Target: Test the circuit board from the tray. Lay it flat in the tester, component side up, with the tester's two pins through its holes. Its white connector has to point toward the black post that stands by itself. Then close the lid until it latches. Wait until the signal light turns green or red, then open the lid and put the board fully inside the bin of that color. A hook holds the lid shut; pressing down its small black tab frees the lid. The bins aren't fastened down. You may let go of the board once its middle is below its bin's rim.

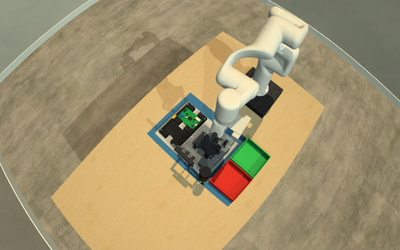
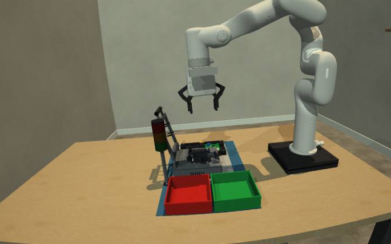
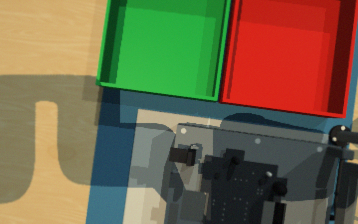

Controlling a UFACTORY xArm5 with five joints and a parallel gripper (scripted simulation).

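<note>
Now: hand 3 cm past the green circuit board, 21 cm to the left of it and 25 cm above it. Round my hand: green bin 8 cm behind, 16 cm to the left, 25 cm below; then tester lid 15 cm ahead, 3 cm to the right, 9 cm below; then red bin 7 cm ahead, 16 cm to the left, 25 cm below.
</note>
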